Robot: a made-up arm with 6 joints. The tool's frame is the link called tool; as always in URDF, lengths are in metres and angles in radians. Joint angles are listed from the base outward.
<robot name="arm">
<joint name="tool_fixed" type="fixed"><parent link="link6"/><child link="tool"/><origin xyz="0 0 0" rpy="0 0 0"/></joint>
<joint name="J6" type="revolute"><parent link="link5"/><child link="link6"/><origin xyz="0 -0.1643 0" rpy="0 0 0"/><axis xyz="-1 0 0"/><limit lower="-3.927" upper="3.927"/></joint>
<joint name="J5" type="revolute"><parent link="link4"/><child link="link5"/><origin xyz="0.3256 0 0" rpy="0 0 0"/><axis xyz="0 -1 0"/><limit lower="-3.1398" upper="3.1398"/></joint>
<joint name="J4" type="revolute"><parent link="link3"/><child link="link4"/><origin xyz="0 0 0" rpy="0 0 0"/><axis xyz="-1 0 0"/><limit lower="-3.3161" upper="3.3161"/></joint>
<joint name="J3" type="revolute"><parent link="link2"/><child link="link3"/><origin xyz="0 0 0.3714" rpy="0 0 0"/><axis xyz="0 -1 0"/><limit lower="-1.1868" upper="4.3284"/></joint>
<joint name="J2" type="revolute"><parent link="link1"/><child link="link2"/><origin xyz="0 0 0" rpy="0 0 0"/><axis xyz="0 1 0"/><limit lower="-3.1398" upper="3.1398"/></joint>
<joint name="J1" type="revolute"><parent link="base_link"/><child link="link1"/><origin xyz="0 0 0.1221" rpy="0 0 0"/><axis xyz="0 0 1"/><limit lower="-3.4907" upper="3.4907"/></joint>
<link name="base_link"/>
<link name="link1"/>
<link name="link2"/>
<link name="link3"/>
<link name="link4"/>
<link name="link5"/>
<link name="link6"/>
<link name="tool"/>
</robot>
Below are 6 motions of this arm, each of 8 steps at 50 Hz.
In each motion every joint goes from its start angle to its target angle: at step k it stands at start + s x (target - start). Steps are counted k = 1, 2, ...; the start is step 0. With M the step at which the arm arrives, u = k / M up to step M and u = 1 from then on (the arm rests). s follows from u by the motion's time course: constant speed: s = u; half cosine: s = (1 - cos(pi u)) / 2; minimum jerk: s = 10 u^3 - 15 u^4 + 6 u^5.
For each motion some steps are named. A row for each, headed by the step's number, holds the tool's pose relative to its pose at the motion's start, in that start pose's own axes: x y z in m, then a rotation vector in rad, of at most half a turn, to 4 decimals.
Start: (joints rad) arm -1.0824 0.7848 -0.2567 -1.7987 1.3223 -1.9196
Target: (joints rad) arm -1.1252 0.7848 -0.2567 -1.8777 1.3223 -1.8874
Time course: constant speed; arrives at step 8
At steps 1, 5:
1: -0.0001 -0.0003 -0.0004 0.0001 -0.0122 0.0072
5: -0.0006 -0.0017 -0.0025 0.0010 -0.0611 0.0354

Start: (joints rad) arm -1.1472 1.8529 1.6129 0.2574 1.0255 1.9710
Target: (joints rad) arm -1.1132 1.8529 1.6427 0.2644 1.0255 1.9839
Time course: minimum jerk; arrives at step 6
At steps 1, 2, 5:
1: 0.0006 -0.0005 0.0006 0.0000 -0.0003 -0.0016
2: 0.0036 -0.0027 0.0033 0.0000 -0.0019 -0.0093
5: 0.0162 -0.0129 0.0153 0.0003 -0.0080 -0.0427

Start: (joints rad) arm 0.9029 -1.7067 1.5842 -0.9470 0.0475 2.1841
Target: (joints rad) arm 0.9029 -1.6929 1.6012 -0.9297 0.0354 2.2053
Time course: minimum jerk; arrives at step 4
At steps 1, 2, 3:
1: 0.0000 0.0002 -0.0003 -0.0040 -0.0009 0.0007
2: 0.0002 0.0008 -0.0015 -0.0192 -0.0043 0.0032
3: 0.0003 0.0014 -0.0026 -0.0344 -0.0077 0.0057

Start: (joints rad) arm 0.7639 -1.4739 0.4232 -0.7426 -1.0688 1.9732
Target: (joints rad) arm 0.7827 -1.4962 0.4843 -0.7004 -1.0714 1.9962
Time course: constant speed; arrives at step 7
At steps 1, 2, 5, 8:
1: -0.0040 -0.0029 0.0009 -0.0114 0.0031 -0.0085
2: -0.0081 -0.0058 0.0019 -0.0228 0.0063 -0.0170
5: -0.0207 -0.0142 0.0048 -0.0565 0.0165 -0.0427
8: -0.0293 -0.0195 0.0068 -0.0787 0.0237 -0.0600

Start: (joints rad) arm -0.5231 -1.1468 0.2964 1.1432 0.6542 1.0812
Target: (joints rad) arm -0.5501 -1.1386 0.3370 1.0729 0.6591 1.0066
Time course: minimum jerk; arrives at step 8
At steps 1, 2, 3, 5, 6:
1: 0.0000 -0.0001 0.0000 0.0014 0.0006 -0.0006
2: 0.0001 -0.0007 -0.0003 0.0094 0.0039 -0.0039
3: 0.0002 -0.0018 -0.0007 0.0249 0.0102 -0.0105
5: 0.0006 -0.0048 -0.0017 0.0656 0.0261 -0.0284
6: 0.0008 -0.0059 -0.0020 0.0811 0.0319 -0.0355

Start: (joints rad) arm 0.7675 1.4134 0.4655 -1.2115 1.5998 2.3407
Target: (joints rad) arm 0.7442 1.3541 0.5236 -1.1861 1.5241 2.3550
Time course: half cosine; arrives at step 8
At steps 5, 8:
5: 0.0213 -0.0212 0.0184 0.0623 -0.0130 0.0066
8: 0.0311 -0.0313 0.0260 0.0896 -0.0194 0.0080

